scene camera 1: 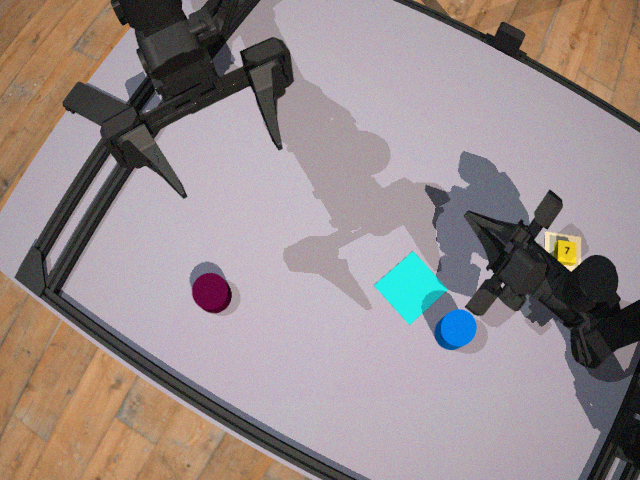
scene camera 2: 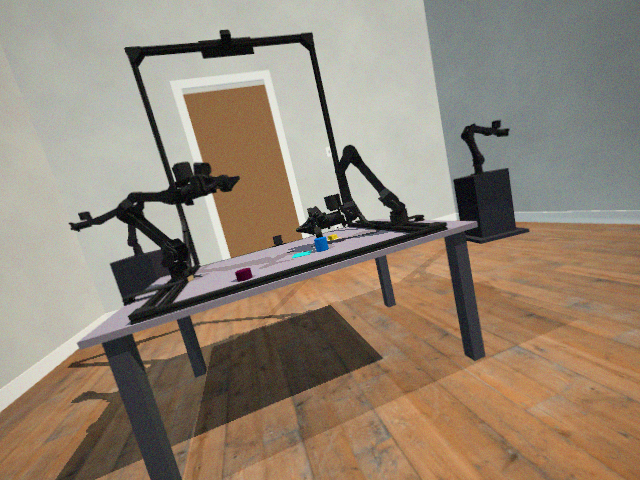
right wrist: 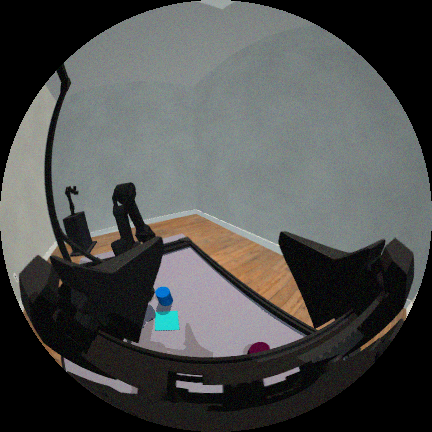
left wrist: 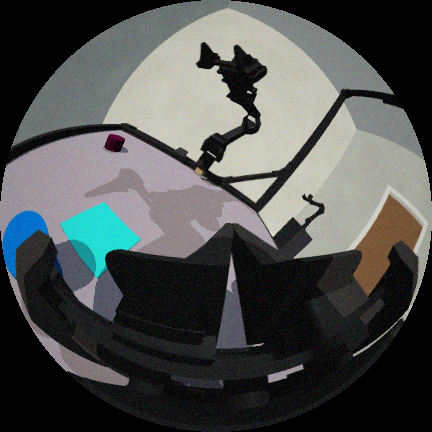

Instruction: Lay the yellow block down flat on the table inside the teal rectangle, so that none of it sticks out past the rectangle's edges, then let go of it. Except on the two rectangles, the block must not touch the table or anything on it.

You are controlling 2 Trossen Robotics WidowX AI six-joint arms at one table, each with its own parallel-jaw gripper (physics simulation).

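Seen in the pictures: left gripper, between the fingertips: (scene camera 1: 466,213) (scene camera 2: 296,230) (left wrist: 230,228); right gripper, between the fingertips: (scene camera 1: 232,171) (scene camera 2: 232,177) (right wrist: 222,240) (left wrist: 217,42); left arm's base, origin of its link: (scene camera 1: 636,442) (scene camera 2: 400,224); right arm's base, origin of its link: (scene camera 2: 181,278) (left wrist: 200,167).
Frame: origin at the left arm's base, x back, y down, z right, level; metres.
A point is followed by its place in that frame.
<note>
The yellow block (scene camera 1: 567,252) @[z 0.214, x -0.236, y 0.000 m] (scene camera 2: 332,237) @[z 0.198, x -0.244, y 0.007 m] bears a 7 and sits on the cream rectangle (scene camera 1: 574,237) @[z 0.250, x -0.228, y 0.018 m], partly beside the left arm in scene camera 1. The teal rectangle (scene camera 1: 408,284) @[z 0.066, x -0.436, y 0.018 m] (scene camera 2: 301,254) @[z 0.060, x -0.434, y 0.018 m] (left wrist: 100,232) @[z 0.066, x -0.431, y 0.018 m] (right wrist: 167,321) @[z 0.062, x -0.438, y 0.018 m] lies bare, with a shadow over one corner. My left gripper (scene camera 1: 467,213) @[z 0.163, x -0.410, y -0.071 m] (scene camera 2: 298,229) @[z 0.163, x -0.410, y -0.071 m] (left wrist: 230,228) @[z 0.163, x -0.410, y -0.071 m] is shut and empty, its fingertips together above the table, up and right of the teal rectangle in scene camera 1. My right gripper (scene camera 1: 232,172) @[z 0.001, x -0.617, y -0.323 m] (scene camera 2: 237,179) @[z 0.001, x -0.617, y -0.323 m] (right wrist: 222,240) @[z 0.001, x -0.617, y -0.323 m] is open and empty, high at the upper left, far from the block.
A blue cylinder (scene camera 1: 458,328) @[z 0.031, x -0.351, y -0.030 m] (scene camera 2: 321,243) @[z 0.009, x -0.356, y -0.012 m] (left wrist: 26,232) (right wrist: 164,296) @[z 0.033, x -0.374, y -0.027 m] stands close to the teal rectangle, at its lower right in scene camera 1. A maroon cylinder (scene camera 1: 210,292) @[z -0.073, x -0.666, y -0.011 m] (scene camera 2: 243,274) @[z -0.098, x -0.668, y -0.002 m] (left wrist: 114,143) @[z -0.059, x -0.647, y -0.001 m] (right wrist: 259,347) @[z -0.077, x -0.663, y -0.011 m] stands farther left there. A dark frame runs along the table's edges.
</note>
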